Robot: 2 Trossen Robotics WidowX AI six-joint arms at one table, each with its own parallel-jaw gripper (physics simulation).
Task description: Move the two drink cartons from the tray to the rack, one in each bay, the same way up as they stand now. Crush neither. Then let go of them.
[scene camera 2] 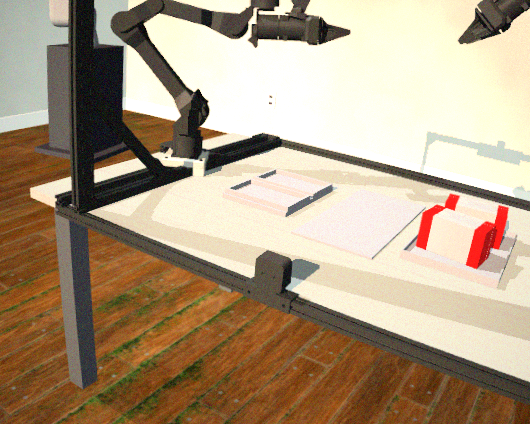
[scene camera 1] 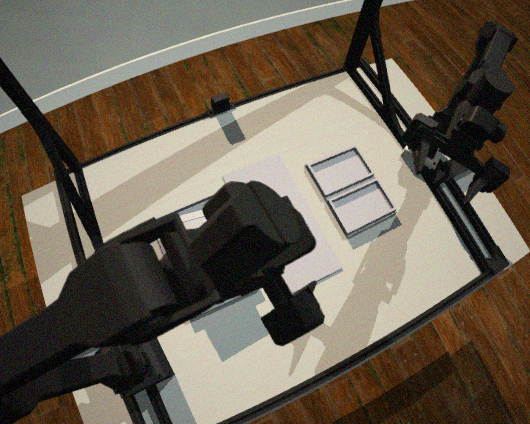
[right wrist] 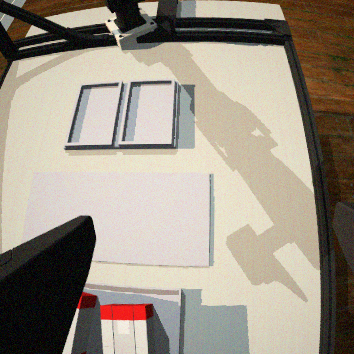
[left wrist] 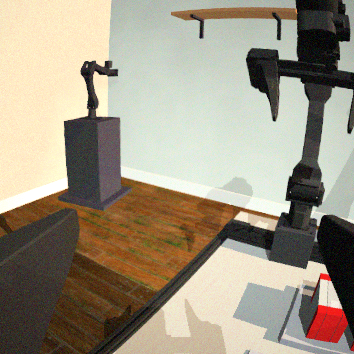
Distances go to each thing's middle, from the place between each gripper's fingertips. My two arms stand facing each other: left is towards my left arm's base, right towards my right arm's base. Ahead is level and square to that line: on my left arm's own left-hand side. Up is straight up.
Right now the pale mat (scene camera 2: 364,223) is 200 mm behind my left hand, 130 mm to the right of it and 360 mm below it. From my left hand the other things lie so: grey tray (scene camera 2: 489,273): 240 mm behind, 330 mm to the right, 350 mm below.
Right now the grey tray is 18 cm behind my right hand, 7 cm to the right of it and 36 cm below it. Also, from my right hand: pale mat: 14 cm behind, 13 cm to the left, 37 cm below.
